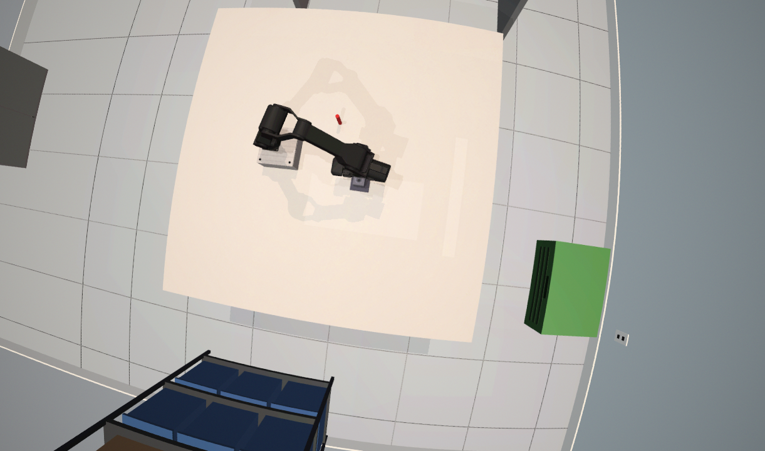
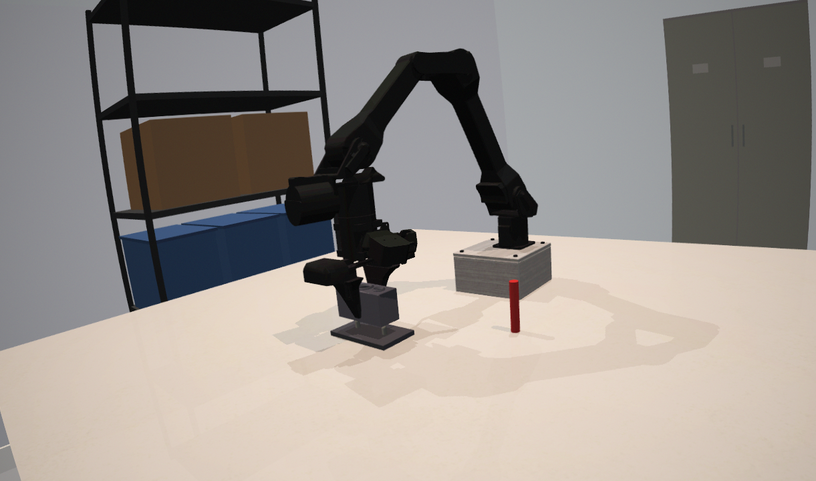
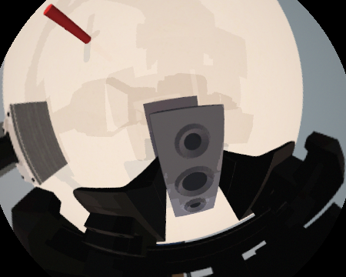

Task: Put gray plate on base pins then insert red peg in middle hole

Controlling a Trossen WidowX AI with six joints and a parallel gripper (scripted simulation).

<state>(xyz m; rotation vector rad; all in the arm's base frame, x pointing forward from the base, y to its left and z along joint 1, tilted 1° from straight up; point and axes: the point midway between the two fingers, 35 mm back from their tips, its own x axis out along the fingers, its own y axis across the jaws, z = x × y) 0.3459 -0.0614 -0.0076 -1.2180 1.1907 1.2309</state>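
Right now my gripper tip is 30 mm above the dark flat base. From my gripper tip the other things lie so: red peg 120 mm behind, 190 mm to the left; gray plate 30 mm above.
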